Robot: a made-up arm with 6 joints.
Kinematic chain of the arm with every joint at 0, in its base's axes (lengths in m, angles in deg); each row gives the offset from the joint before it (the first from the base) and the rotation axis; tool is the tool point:
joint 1: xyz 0 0 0.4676 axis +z
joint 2: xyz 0 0 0 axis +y
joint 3: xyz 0 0 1.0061 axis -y
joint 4: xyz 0 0 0 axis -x
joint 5: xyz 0.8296 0 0 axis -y
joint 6: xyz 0 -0.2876 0 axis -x
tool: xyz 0 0 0
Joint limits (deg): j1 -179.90..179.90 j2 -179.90..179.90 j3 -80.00..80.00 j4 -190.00..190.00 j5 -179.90..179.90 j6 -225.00..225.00
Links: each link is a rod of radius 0.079 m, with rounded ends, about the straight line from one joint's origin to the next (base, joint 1, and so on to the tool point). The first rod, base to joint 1, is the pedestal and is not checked.
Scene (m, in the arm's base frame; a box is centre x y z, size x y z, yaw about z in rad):
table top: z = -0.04
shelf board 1: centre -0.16 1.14 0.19 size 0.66 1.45 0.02 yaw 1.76
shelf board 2: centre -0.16 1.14 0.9 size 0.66 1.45 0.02 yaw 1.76
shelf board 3: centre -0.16 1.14 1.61 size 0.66 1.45 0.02 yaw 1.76
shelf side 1: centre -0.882 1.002 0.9 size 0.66 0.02 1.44 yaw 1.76
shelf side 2: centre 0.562 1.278 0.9 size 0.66 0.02 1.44 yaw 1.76
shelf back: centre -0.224 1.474 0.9 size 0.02 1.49 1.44 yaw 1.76
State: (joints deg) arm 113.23 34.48 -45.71 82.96 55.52 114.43
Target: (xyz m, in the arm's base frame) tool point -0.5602 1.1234 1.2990
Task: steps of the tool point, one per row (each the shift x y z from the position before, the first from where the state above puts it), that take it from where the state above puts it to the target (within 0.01 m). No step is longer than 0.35 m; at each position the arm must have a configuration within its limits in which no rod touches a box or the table.
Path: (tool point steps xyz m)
1: 0.0125 -0.1478 -0.0059
2: 0.0286 -0.1498 -0.0001
3: 0.0445 -0.1495 0.0059
4: -0.1092 0.0898 0.1923
5: -0.0667 0.0095 0.2710
6: 0.0099 -0.0860 0.3077
7: -0.0719 0.2009 0.0396
8: -0.0419 0.2141 -0.0003
9: -0.0070 0.2166 -0.0393

